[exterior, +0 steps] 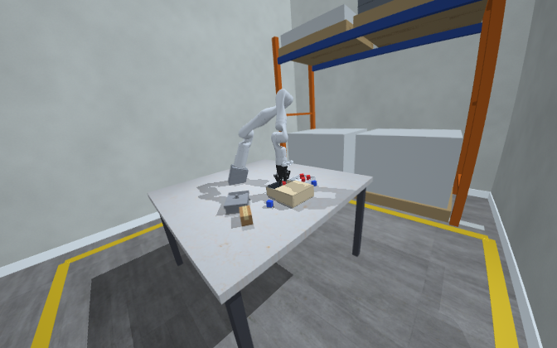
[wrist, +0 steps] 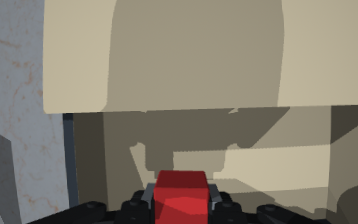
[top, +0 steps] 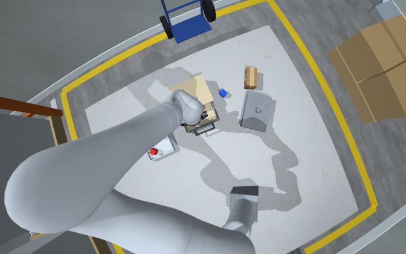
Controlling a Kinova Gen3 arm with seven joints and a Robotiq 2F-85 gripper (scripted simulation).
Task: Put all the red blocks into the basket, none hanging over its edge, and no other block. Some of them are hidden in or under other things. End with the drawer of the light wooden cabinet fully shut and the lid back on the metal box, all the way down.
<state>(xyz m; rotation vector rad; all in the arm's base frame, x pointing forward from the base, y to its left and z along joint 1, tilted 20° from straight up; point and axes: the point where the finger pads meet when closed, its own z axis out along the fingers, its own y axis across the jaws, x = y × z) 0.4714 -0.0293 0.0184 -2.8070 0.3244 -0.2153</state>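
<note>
Now: the drawer 10 mm ahead of my hand, 30 mm to the right of it and 30 mm below it. The rest, counted from my hand: basket (10 mm ahead, 240 mm to the left, 50 mm below); then light wooden cabinet (70 mm ahead, 40 mm to the right, 20 mm below); then lid (120 mm behind, 300 mm to the right, 10 mm below).
</note>
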